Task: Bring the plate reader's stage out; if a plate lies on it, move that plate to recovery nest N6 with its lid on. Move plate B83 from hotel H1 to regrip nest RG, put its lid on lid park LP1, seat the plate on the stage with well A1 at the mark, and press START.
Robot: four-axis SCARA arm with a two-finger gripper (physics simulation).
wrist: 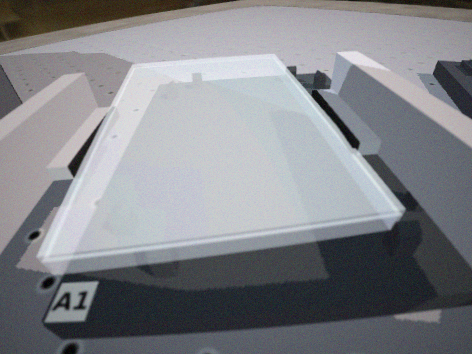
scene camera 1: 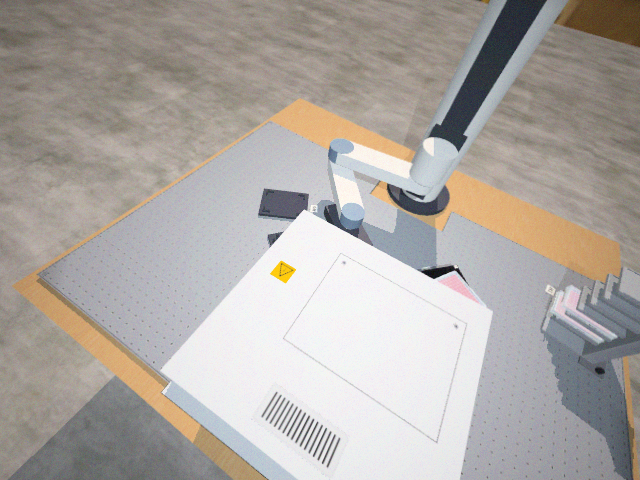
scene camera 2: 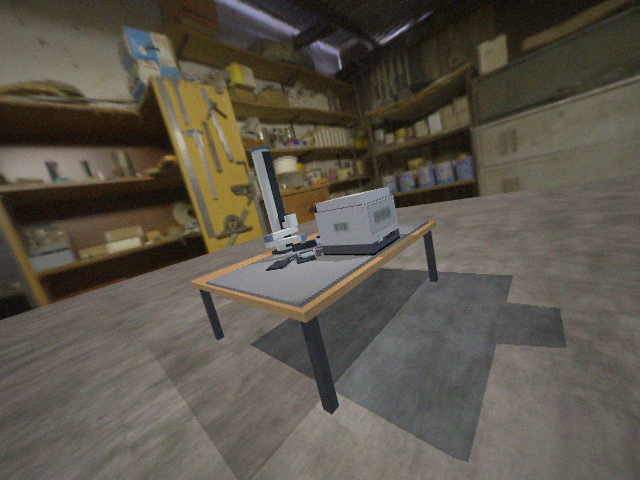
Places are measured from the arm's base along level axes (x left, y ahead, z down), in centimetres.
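Where they show: gripper, fingertip midpoint: [wrist: 212, 84] [scene camera 2: 307, 253]; arm's base at its link origin: [scene camera 2: 285, 250].
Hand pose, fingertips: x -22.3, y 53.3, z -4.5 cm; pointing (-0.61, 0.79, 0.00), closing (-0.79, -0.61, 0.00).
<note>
Things, the pixels of their centre, and the offset from my fingertips. "pt": a spot on its surface instead.
- clear plate lid at the middle of its body: [wrist: 212, 114] dx +0.8, dy -0.8, dz +0.8 cm
- dark platform at the middle of its body: [wrist: 255, 133] [scene camera 2: 305, 257] dx -1.1, dy -1.5, dz +2.3 cm
- plate reader at the middle of its body: [scene camera 1: 330, 361] [scene camera 2: 357, 221] dx +25.6, dy +26.8, dz -14.1 cm
- plate with pink wells, body centre: [scene camera 1: 458, 293] dx +46.7, dy -11.4, dz -3.9 cm
- black regrip nest at the middle of its body: [scene camera 1: 448, 296] dx +45.6, dy -11.7, dz -0.2 cm
- hotel at the middle of its body: [scene camera 1: 628, 313] dx +82.3, dy -26.0, dz -12.1 cm
- dark nest at the middle of its body: [scene camera 1: 284, 203] [scene camera 2: 279, 264] dx -14.6, dy -13.2, dz +2.4 cm
- dark block at a spot on its surface: [wrist: 456, 82] pt dx -14.5, dy -6.3, dz +2.2 cm
My gripper [wrist: 212, 84] is shut on a clear plate lid [wrist: 200, 175], one finger at each long side. In the wrist view the lid is level above a dark platform [wrist: 210, 310] with an A1 label on its near left corner; I cannot tell if they touch. In scene camera 1 the fingers are hidden behind the plate reader [scene camera 1: 242, 330] [scene camera 2: 346, 227]. A plate with pink wells [scene camera 1: 460, 286] sits on the black regrip nest [scene camera 1: 440, 270], partly hidden by the reader; its name is unreadable. The reader's START button does not show.
The hotel [scene camera 1: 610, 302] with pink plates stands at the right of scene camera 1. A dark nest [scene camera 1: 284, 203] lies left of the arm's end, and another [scene camera 1: 273, 238] is mostly hidden by the reader. The wrist view shows a dark block [wrist: 456, 82] at right. The arm's column [scene camera 2: 269, 188] stands behind.
</note>
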